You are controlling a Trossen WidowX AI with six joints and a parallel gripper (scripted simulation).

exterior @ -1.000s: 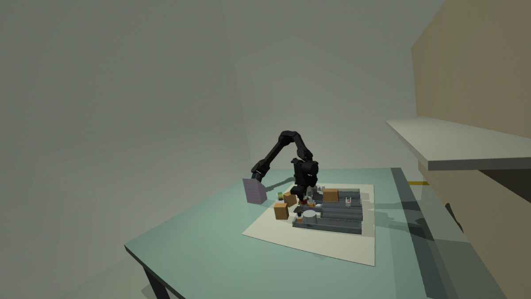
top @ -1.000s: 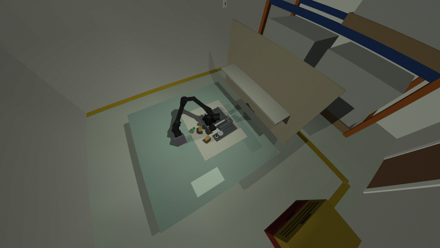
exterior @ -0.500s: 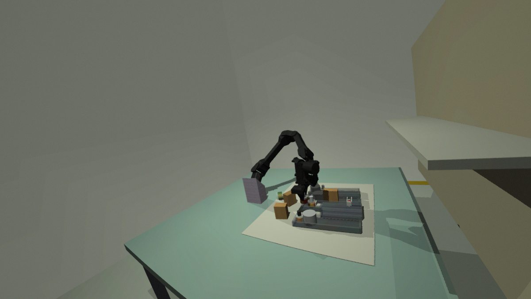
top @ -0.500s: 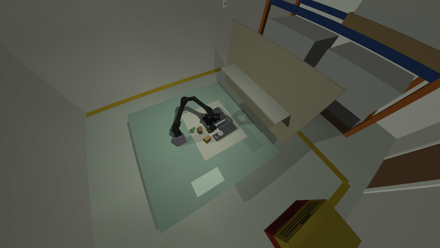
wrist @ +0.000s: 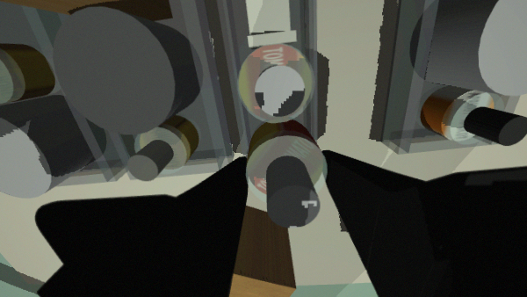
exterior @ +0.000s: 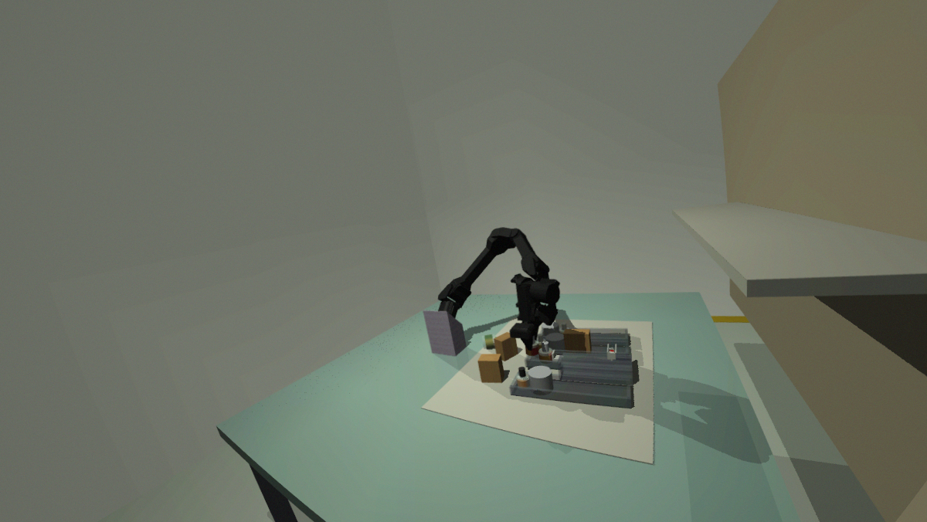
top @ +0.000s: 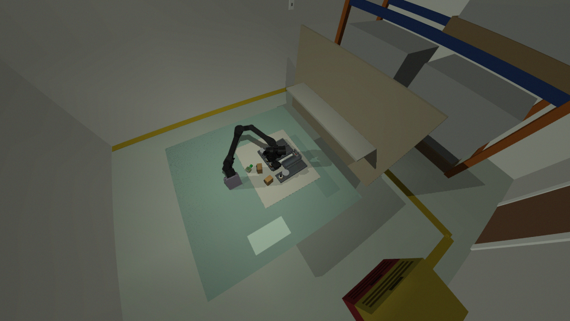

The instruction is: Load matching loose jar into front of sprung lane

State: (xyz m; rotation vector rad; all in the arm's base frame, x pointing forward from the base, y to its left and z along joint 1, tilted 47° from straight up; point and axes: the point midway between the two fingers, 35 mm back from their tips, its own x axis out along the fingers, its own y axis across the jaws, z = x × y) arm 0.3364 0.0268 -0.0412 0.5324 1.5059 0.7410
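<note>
Right now my gripper tip is 110 mm short of the brown box, 90 mm to the right of it and 20 mm above it. Also, from my gripper tip: grey lane rack (160 mm ahead, 40 mm below).
</note>
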